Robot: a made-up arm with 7 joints. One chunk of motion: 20 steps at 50 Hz.
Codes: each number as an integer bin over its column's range. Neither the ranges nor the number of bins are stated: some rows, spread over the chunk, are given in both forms.
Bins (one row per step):
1: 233 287 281 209 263 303
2: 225 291 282 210 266 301
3: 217 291 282 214 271 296
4: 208 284 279 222 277 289
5: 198 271 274 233 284 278
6: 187 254 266 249 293 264
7: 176 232 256 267 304 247
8: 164 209 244 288 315 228
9: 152 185 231 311 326 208
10: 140 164 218 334 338 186
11: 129 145 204 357 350 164
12: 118 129 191 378 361 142
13: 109 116 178 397 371 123
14: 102 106 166 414 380 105
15: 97 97 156 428 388 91
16: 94 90 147 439 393 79
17: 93 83 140 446 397 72
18: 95 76 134 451 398 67
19: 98 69 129 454 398 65
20: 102 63 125 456 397 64
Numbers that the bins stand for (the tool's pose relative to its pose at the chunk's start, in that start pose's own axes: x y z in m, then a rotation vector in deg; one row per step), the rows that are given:
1: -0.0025 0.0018 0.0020 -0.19 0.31 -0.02
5: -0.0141 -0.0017 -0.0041 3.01 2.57 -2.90
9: -0.0294 -0.0202 -0.0411 13.39 7.09 -10.98
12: -0.0407 -0.0322 -0.0755 22.30 10.86 -18.60
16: -0.0487 -0.0406 -0.1134 30.42 14.30 -25.88
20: -0.0461 -0.0464 -0.1324 32.68 14.73 -27.61
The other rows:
2: -0.0051 0.0026 0.0028 -0.05 0.63 -0.25
3: -0.0078 0.0026 0.0028 0.48 1.17 -0.82
4: -0.0108 0.0011 0.0002 1.54 1.81 -1.63
6: -0.0178 -0.0053 -0.0110 5.14 3.54 -4.52
7: -0.0214 -0.0101 -0.0196 7.53 4.72 -6.48
8: -0.0254 -0.0150 -0.0299 10.32 5.90 -8.68
10: -0.0334 -0.0247 -0.0523 16.45 8.38 -13.52
11: -0.0371 -0.0288 -0.0643 19.51 9.67 -16.06
13: -0.0437 -0.0350 -0.0867 24.83 11.93 -20.80
14: -0.0461 -0.0372 -0.0971 27.09 12.90 -22.88
15: -0.0477 -0.0391 -0.1057 28.95 13.76 -24.49
17: -0.0491 -0.0421 -0.1195 31.35 14.73 -26.69
18: -0.0484 -0.0436 -0.1246 32.02 14.84 -27.26
19: -0.0474 -0.0451 -0.1289 32.41 14.84 -27.50

